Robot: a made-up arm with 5 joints.
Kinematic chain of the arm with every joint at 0, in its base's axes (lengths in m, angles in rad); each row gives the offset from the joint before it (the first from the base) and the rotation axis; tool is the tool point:
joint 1: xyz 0 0 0.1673 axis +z
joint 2: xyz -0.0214 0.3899 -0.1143 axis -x
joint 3: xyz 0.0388 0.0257 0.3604 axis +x
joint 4: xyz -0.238 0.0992 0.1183 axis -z
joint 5: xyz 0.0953 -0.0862 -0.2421 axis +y
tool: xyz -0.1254 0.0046 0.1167
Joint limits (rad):
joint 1: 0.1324..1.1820
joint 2: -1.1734..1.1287
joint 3: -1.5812..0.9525
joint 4: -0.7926..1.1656
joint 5: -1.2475..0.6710
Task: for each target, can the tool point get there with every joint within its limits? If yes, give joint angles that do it. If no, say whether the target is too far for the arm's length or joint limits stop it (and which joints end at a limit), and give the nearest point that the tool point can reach.
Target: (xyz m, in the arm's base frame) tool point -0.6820 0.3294 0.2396
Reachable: yes | joints 0.7814 0.9246 0.1977 0.1985 0.1155
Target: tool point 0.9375 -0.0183 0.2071
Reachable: no: joint limits stop it (at a limit: joint 1, joint 2, joint 3, joint 4, joint 5) | nearest point -0.0251 -0.1125 0.2699 | short by 0.969 m
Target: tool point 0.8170 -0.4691 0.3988
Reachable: no: joint limits stop it (at a limit: joint 1, joint 2, joint 3, joint 4, joint 5) | nearest point -0.0251 -0.1125 0.2699 | short by 0.924 m
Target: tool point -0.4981 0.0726 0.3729
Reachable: yes | joints 0.7909 0.1447 -1.3765 0.1713 -0.3906
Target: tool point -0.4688 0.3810 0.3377
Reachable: yes | joints 0.3892 0.3927 -1.1323 0.3508 -0.1200
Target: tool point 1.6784 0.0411 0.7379
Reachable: no: too far | nearest point -0.0251 -0.1125 0.2699 | short by 1.773 m
